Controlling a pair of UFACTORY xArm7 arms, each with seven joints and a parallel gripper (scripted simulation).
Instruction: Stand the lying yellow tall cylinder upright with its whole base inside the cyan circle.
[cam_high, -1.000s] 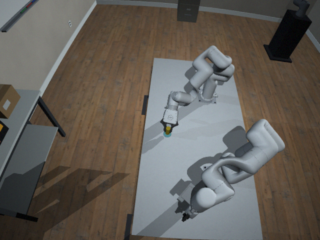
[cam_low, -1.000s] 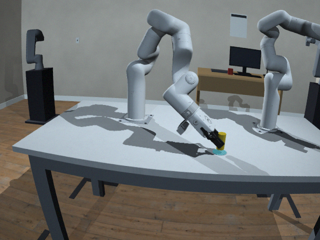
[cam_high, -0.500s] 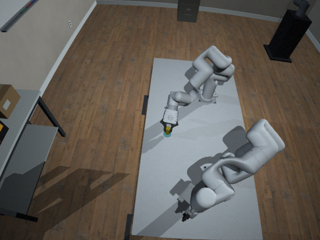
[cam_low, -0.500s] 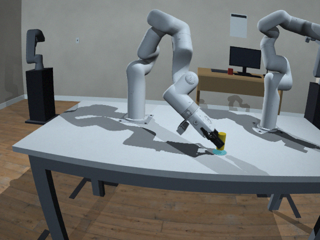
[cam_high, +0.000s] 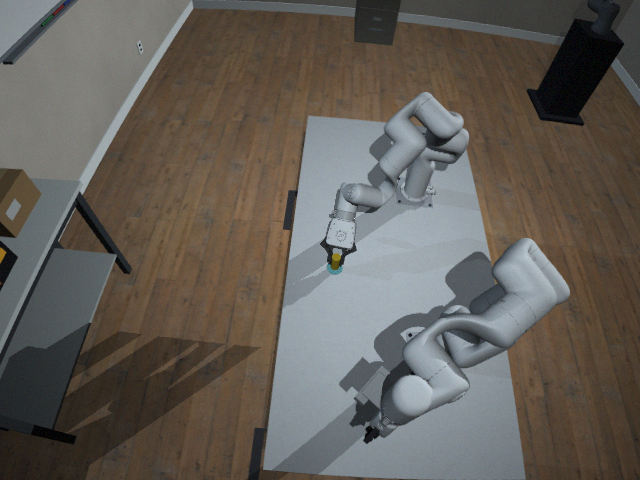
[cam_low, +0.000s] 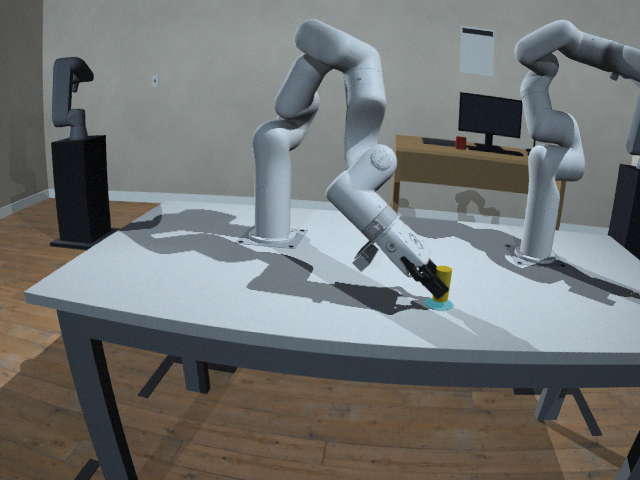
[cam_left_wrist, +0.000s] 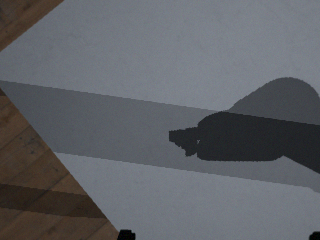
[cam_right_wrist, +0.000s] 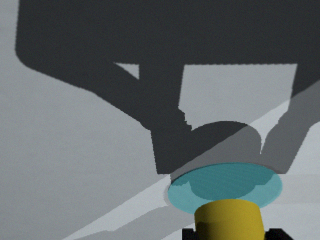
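My right hand is 40 mm above the cyan circle and 10 mm to the right of it. From my right hand the other things lie so: yellow tall cylinder (10 mm to the left).
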